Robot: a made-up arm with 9 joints. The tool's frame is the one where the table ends. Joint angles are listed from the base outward.
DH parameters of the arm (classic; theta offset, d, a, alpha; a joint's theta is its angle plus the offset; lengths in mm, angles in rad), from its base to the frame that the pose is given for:
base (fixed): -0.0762 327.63 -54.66 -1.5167
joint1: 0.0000 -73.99 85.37 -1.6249
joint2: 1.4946 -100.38 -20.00 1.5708
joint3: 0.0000 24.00 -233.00 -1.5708
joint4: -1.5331 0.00 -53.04 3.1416
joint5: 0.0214 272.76 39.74 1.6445
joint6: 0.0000 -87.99 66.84 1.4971
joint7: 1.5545 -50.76 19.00 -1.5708
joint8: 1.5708 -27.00 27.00 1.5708
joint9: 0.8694 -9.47 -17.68 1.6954
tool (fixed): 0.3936 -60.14 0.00 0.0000
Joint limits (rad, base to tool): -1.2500..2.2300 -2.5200..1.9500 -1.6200..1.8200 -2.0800..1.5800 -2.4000..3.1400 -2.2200..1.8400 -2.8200..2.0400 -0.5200..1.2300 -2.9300..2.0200
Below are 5 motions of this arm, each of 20 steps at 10 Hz.
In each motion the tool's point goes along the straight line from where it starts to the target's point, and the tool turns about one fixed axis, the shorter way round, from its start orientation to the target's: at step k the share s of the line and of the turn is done. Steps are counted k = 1, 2, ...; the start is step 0. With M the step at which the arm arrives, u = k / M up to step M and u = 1 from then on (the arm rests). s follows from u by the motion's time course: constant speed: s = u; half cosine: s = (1 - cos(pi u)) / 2; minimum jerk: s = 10 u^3 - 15 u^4 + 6 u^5.
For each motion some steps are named. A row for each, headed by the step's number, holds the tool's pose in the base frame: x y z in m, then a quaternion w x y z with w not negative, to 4 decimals.
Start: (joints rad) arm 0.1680 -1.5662 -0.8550 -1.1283 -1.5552 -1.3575 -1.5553 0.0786 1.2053
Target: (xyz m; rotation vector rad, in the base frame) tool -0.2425 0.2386 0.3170 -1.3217 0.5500 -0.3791
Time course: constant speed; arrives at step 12
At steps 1, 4, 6, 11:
1: -0.3349 0.0851 0.3781 0.8885 -0.3614 0.1155 -0.2582
4: -0.3097 0.1270 0.3615 0.8563 -0.4320 0.1542 -0.2373
6: -0.2929 0.1549 0.3503 0.8311 -0.4772 0.1793 -0.2223
11: -0.2509 0.2246 0.3226 0.7554 -0.5825 0.2392 -0.1814

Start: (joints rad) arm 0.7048 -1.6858 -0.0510 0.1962 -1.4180 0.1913 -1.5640 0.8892 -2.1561
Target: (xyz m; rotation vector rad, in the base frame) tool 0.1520 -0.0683 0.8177 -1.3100 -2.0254 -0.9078
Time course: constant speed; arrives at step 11
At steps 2, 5, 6, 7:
2: 0.1301 -0.0769 0.7898 0.1127 -0.7305 -0.6251 -0.2510
5: 0.1374 -0.0740 0.7991 0.1703 -0.6575 -0.6769 -0.2838
6: 0.1398 -0.0731 0.8022 0.1890 -0.6313 -0.6923 -0.2939
7: 0.1423 -0.0721 0.8053 0.2075 -0.6043 -0.7068 -0.3037

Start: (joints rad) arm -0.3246 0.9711 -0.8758 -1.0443 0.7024 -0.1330 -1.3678 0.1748 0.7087
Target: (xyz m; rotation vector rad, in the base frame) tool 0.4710 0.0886 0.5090 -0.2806 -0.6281 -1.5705
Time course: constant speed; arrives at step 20
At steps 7, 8, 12, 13, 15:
7: 0.3403 0.2207 0.4871 0.8559 -0.2054 -0.0607 -0.4707
8: 0.3504 0.2105 0.4888 0.8445 -0.2001 -0.0780 -0.4906
12: 0.3906 0.1699 0.4955 0.7917 -0.1769 -0.1466 -0.5660
13: 0.4006 0.1597 0.4972 0.7768 -0.1708 -0.1635 -0.5837
15: 0.4207 0.1394 0.5006 0.7450 -0.1580 -0.1969 -0.6175

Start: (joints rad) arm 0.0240 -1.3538 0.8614 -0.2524 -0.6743 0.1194 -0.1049 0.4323 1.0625
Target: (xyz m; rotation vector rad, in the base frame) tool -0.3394 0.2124 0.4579 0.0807 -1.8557 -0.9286
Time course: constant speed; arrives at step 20
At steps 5, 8, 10, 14, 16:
5: 0.0319 0.0944 0.7076 0.6507 0.0443 -0.1091 -0.7502
8: -0.0424 0.1180 0.6577 0.6535 0.0443 -0.2612 -0.7091
10: -0.0919 0.1337 0.6244 0.6463 0.0436 -0.3592 -0.6718
14: -0.1909 0.1652 0.5578 0.6107 0.0409 -0.5423 -0.5756
16: -0.2404 0.1809 0.5245 0.5827 0.0388 -0.6254 -0.5176

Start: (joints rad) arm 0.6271 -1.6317 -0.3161 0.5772 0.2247 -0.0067 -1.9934 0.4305 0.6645
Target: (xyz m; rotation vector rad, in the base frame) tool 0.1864 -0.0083 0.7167 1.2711 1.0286 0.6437
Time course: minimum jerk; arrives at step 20
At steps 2, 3, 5, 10, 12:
2: -0.1975 0.0096 0.7672 0.9134 0.3365 0.0891 0.2108
3: -0.1905 0.0093 0.7662 0.9104 0.3415 0.0962 0.2127
5: -0.1607 0.0079 0.7623 0.8967 0.3625 0.1264 0.2204
10: -0.0072 0.0007 0.7422 0.8035 0.4610 0.2775 0.2545
12: 0.0635 -0.0026 0.7329 0.7489 0.5000 0.3435 0.2667

